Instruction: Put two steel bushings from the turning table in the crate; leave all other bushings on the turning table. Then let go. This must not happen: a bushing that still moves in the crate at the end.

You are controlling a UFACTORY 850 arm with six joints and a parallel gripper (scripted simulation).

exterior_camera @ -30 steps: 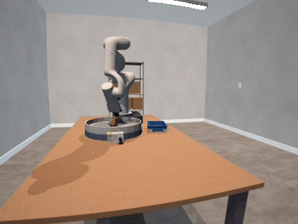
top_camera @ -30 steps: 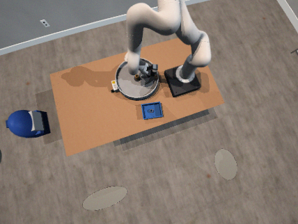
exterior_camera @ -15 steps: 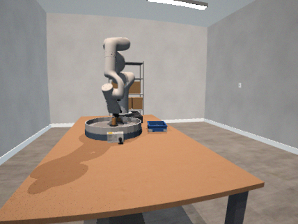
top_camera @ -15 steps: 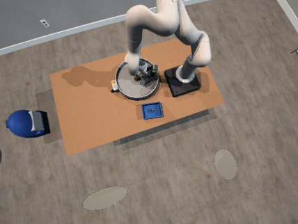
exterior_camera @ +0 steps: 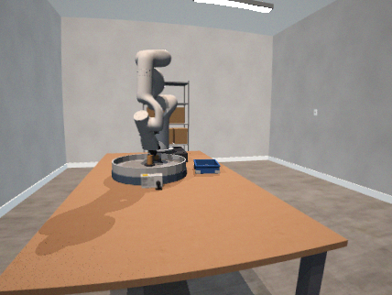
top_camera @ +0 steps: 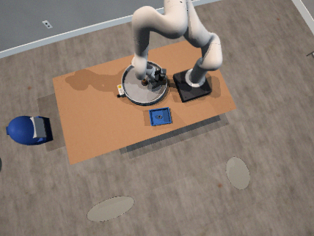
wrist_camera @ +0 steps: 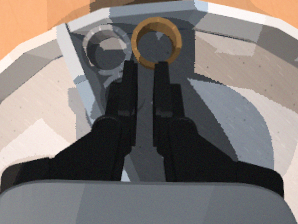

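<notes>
Now: the blue crate 33 cm to the left of my hand, 8 cm below it and 8 cm ahead of it. Also, from my hand: grey turning table (15 cm ahead, 5 cm below, 2 cm to the right).
</notes>
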